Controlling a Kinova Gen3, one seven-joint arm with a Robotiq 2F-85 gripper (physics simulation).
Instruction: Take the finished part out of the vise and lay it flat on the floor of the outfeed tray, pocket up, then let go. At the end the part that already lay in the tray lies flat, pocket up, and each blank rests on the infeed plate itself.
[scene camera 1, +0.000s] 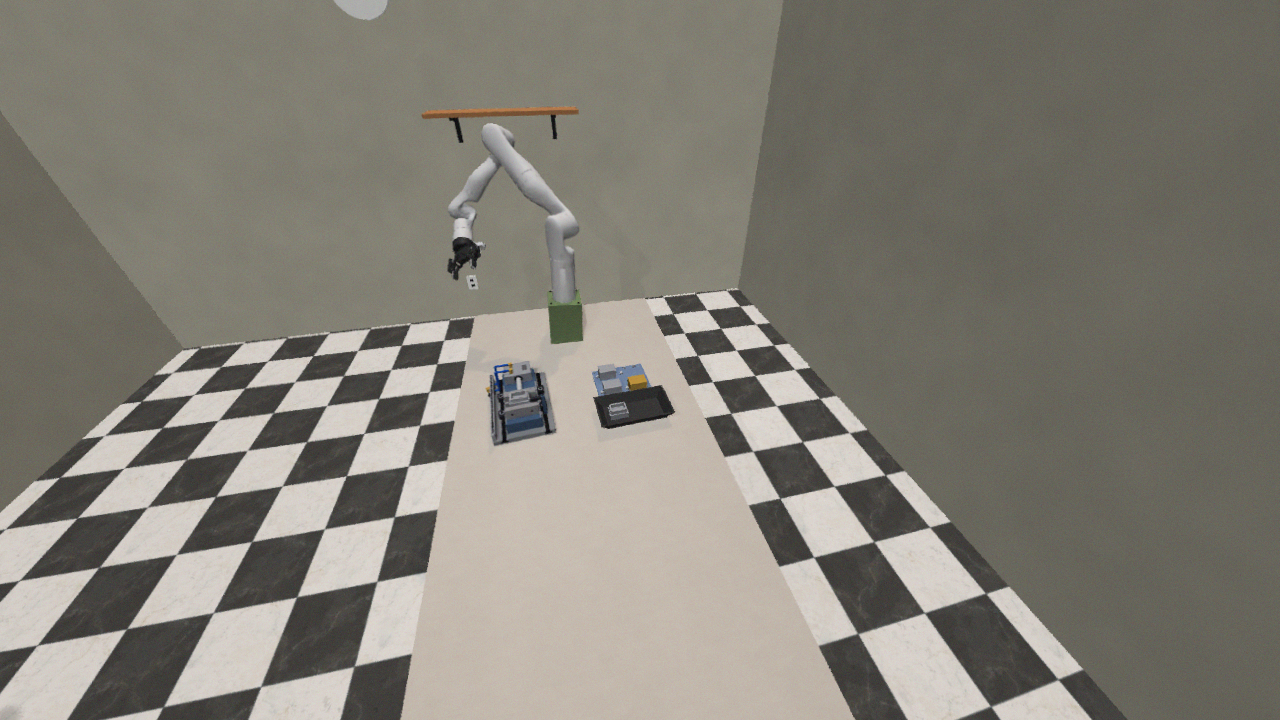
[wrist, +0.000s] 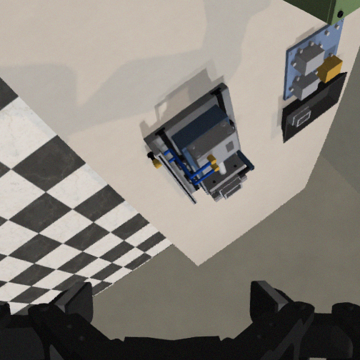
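Seen in the pictures: gripper, fingertip midpoint: (scene camera 1: 464, 273); arm's base, origin of the base link: (scene camera 1: 564, 297).
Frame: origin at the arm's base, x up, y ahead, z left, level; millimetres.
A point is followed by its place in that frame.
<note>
My gripper (scene camera 1: 464, 271) {x 142, y 37, z -349 mm} (wrist: 171, 300) is wide open and empty, high above the table and away from the vise. The vise (scene camera 1: 523, 413) {x -103, y 547, z -132 mm} (wrist: 212, 142) stands at the left of the table. A small grey part (scene camera 1: 518, 396) {x -76, y 496, z -147 mm} (wrist: 231, 187) with a rim shows at its jaws. The black outfeed tray (scene camera 1: 648, 409) {x -164, y 519, z 264 mm} (wrist: 325, 102) is at the right. A grey part (scene camera 1: 617, 410) {x -130, y 544, z 159 mm} (wrist: 301, 117) lies in it, its rimmed outline showing; its exact tilt is too small to tell. Grey blanks (scene camera 1: 606, 371) {x -134, y 335, z 139 mm} (wrist: 309, 60) (wrist: 305, 86) and a yellow blank (scene camera 1: 636, 382) {x -133, y 412, z 238 mm} (wrist: 330, 69) are at the blue infeed plate (scene camera 1: 629, 370) {x -168, y 297, z 227 mm} (wrist: 331, 42); their seating is unclear.
The green robot base (scene camera 1: 564, 320) {x -69, y 66, z -6 mm} (wrist: 344, 11) stands behind, between vise and plate. Blue tubes with yellow tips (wrist: 202, 172) rise beside the vise jaws. The infeed plate lies directly behind the tray. An orange shelf (scene camera 1: 501, 112) hangs on the back wall behind the arm.
</note>
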